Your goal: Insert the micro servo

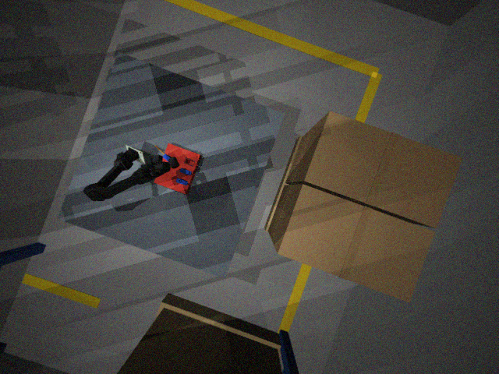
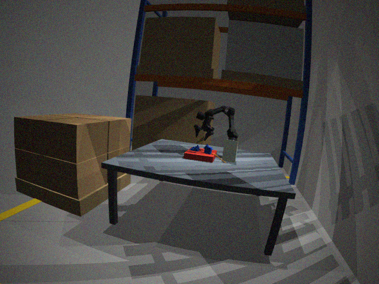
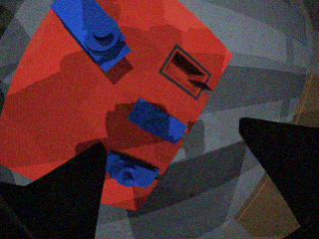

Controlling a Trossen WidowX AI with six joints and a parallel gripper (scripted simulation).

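Now: the red robot deck 130 mm below my gripper tip, 60 mm behind it and 10 mm to the right of it.
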